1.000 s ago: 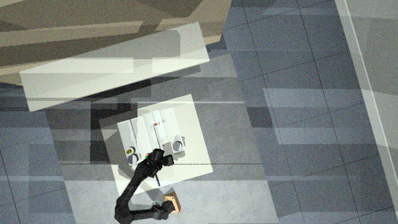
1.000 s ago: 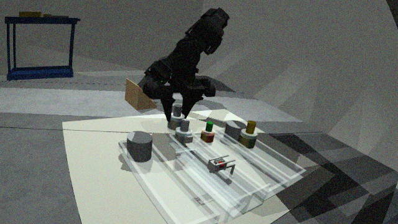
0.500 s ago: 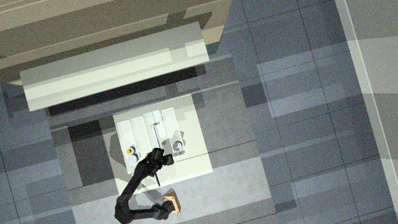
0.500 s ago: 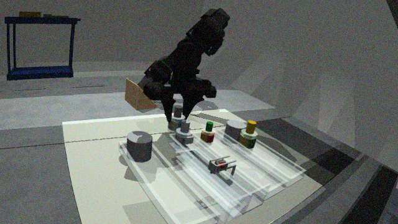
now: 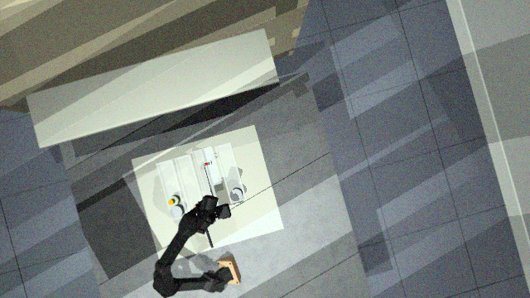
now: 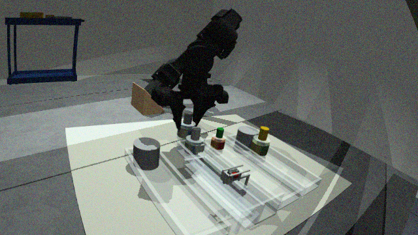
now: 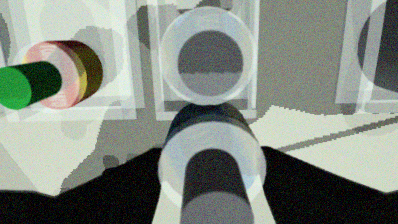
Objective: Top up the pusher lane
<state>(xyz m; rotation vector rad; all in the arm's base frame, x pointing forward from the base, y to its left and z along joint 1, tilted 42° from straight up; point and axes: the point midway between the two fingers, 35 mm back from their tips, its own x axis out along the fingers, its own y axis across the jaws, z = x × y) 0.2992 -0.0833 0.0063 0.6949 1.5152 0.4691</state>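
Right now my gripper tip is 18 cm short of the clear sprung lane, 5 cm to the left of it and 4 cm above it.
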